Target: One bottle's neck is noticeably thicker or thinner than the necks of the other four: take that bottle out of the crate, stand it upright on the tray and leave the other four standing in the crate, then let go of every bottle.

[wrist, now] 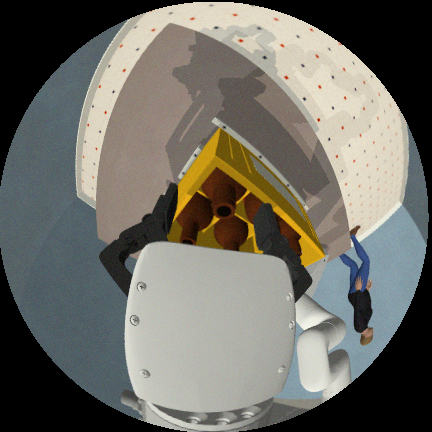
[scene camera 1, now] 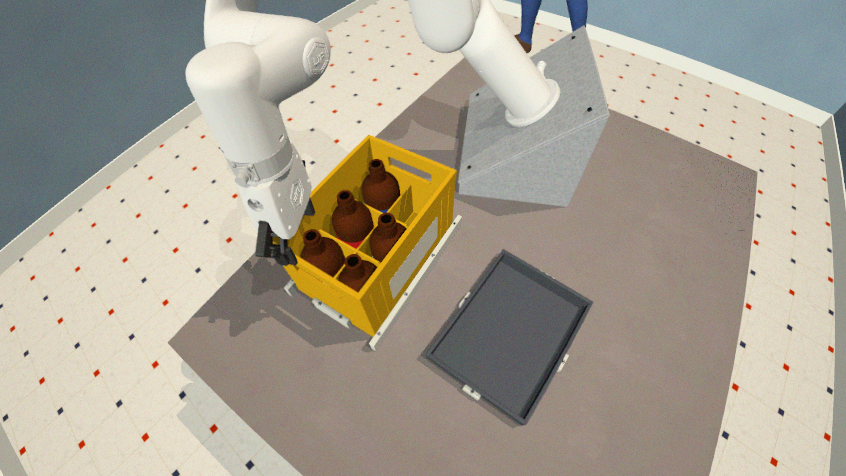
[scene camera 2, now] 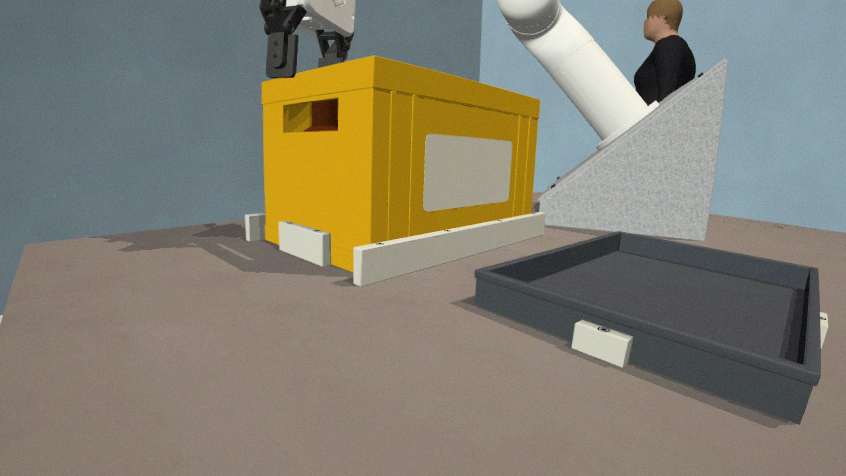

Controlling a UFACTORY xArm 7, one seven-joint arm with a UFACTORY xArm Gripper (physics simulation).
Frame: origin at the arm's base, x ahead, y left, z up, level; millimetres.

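Seen in the pictures: gripper, fingertip midpoint: (wrist: 218,201) (scene camera 1: 297,237); arm's base at its link origin: (scene camera 1: 532,104) (scene camera 2: 628,128).
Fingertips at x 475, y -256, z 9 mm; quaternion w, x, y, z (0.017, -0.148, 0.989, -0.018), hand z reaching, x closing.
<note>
Offsets run from my fingertips to a thing's top centre.
A yellow crate {95 mm back, 68 mm left, 5 mm up} (scene camera 1: 331,296) (scene camera 2: 319,177) (wrist: 200,167) holds all five brown bottles upright. The front-left bottle {14 mm back, 14 mm left, 8 mm down} (scene camera 1: 325,257) (wrist: 215,185) has a neck that looks thicker than the others. The front-right bottle {0 mm ahead, 99 mm left, 8 mm down} (scene camera 1: 360,277) (wrist: 192,212), middle-left bottle {105 mm back, 22 mm left, 8 mm down} (scene camera 1: 352,224) (wrist: 251,206), middle-right bottle {89 mm back, 110 mm left, 8 mm down} (scene camera 1: 383,241) (wrist: 231,232) and back-left bottle {190 mm back, 37 mm left, 8 mm down} (scene camera 1: 379,189) have slimmer necks. The grey tray {51 mm back, 356 mm left, 145 mm down} (scene camera 1: 508,331) (scene camera 2: 532,313) is empty. My gripper (scene camera 1: 299,236) (scene camera 2: 306,66) (wrist: 218,201) is open and empty, tilted at the crate's left front corner, close to the rim. It partly hides the bottles in the wrist view.
A long white rail {82 mm back, 166 mm left, 140 mm down} (scene camera 1: 414,284) (scene camera 2: 443,242) runs along the crate's right side, and short white blocks stand at its front and by the tray. The crate's back-right compartment has no bottle. The grey wedge base (scene camera 1: 526,153) (scene camera 2: 644,177) of the arm stands behind.
</note>
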